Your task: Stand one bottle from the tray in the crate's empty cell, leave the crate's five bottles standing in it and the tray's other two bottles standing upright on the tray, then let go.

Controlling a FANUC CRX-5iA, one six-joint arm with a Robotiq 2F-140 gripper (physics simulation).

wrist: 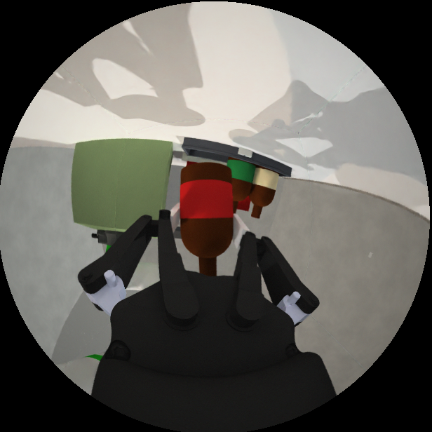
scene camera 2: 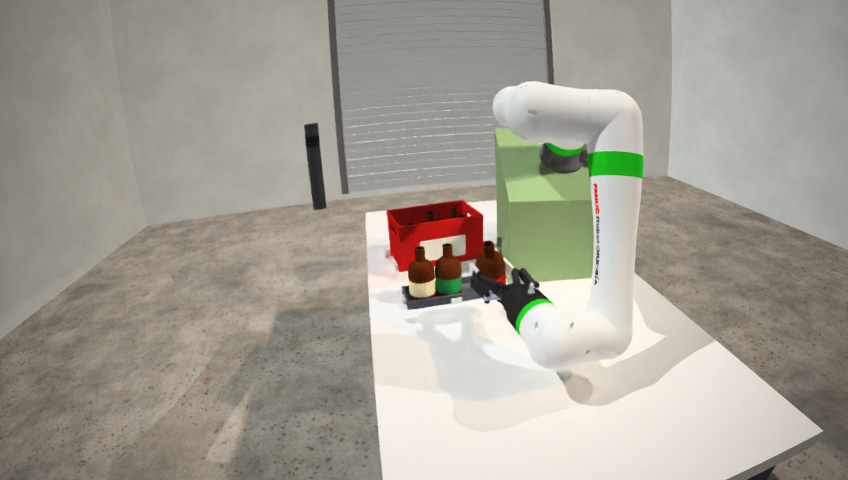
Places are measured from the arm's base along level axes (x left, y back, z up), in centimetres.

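Pixels of known places: arm's base, link origin: (scene camera 2: 561, 157).
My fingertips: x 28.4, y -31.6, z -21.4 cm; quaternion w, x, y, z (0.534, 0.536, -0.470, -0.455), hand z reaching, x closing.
Ahead of a thing's pixels: the offset from my fingertips to its middle. "spot": to the spot under its first point. Level surfaces: height alone.
My gripper (scene camera 2: 495, 277) (wrist: 206, 215) is shut on the brown bottle with the red label @[dx +2.7, dy +0.2, dz +0.6 cm] (scene camera 2: 489, 261) (wrist: 206, 199), held upright at the right end of the tray @[spot: dx -6.6, dy -14.8, dz -12.9 cm] (scene camera 2: 429, 302) (wrist: 215, 150). Its base is hidden in the scene view, so I cannot tell whether it touches the tray. The cream-label bottle @[dx -11.1, dy -16.3, dz -6.1 cm] (scene camera 2: 421, 279) (wrist: 264, 186) and the green-label bottle @[dx -11.6, dy -8.7, dz -6.1 cm] (scene camera 2: 448, 274) (wrist: 242, 172) stand upright on the tray's left part. The red crate @[dx -36.7, dy -9.9, dz -5.6 cm] (scene camera 2: 405, 245) (wrist: 243, 203) stands behind the tray. Bottle necks @[dx -41.0, dy -10.6, dz -0.7 cm] (scene camera 2: 429, 216) show inside it; its cells are hidden by the walls.
A large green block (scene camera 2: 544, 237) (wrist: 120, 185) stands to the right of the crate, behind the held bottle. The white table @[dz -14.3 cm] (scene camera 2: 428, 440) extends toward the scene camera. A dark post (scene camera 2: 315, 172) stands on the floor at the back left.
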